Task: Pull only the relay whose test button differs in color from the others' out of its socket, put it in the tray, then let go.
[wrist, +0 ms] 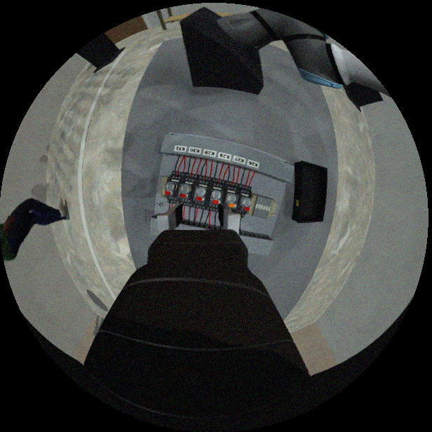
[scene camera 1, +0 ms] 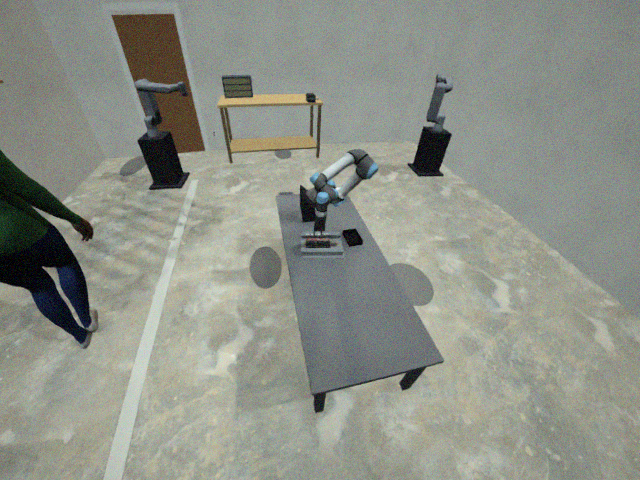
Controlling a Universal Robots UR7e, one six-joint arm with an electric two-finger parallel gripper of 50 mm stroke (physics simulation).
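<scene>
A row of several clear relays with red test buttons sits in black sockets on a grey panel (scene camera 1: pixel 322 252) (wrist: pixel 272 187). The relay with an orange button (wrist: pixel 232 199) is second from the right in the wrist view, in line with the label K27 (wrist: pixel 239 160). In scene camera 1 the relays are too small to tell apart. The black tray (scene camera 1: pixel 352 237) (wrist: pixel 311 192) lies beside the panel, on the right in both views. My gripper (scene camera 1: pixel 319 233) (wrist: pixel 200 210) is open and empty above the panel, its fingertips by the lower edge of the row in the wrist view.
Red and black wires run along both sides of the sockets. A ribbed grey block (wrist: pixel 263 206) stands at the row's right end. A black upright block (scene camera 1: pixel 307 204) (wrist: pixel 220 55) stands by the arm's base. A person (scene camera 1: pixel 31 227) stands left of the grey table (scene camera 1: pixel 356 320).
</scene>
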